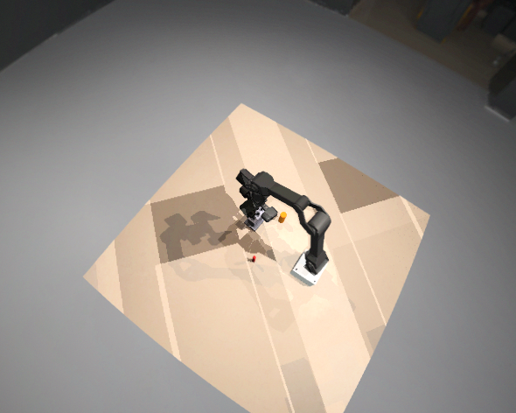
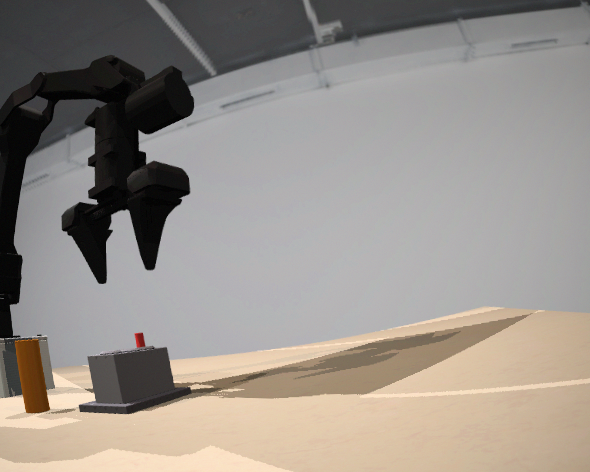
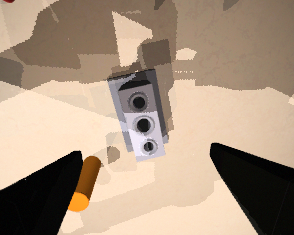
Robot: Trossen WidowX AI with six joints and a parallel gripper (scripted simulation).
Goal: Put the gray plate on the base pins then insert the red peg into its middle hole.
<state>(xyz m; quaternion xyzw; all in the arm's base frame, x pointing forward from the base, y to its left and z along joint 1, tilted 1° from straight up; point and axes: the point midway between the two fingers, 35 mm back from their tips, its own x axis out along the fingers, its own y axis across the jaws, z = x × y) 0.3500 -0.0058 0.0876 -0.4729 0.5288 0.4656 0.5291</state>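
Now: gripper tip 15 cm to the right of the red peg, 13 cm past it and 10 cm above it. Also, from my gripper tip: orange cylinder (10 cm below, 9 cm to the right, 9 cm behind); then gray plate (9 cm below, 1 cm to the right).
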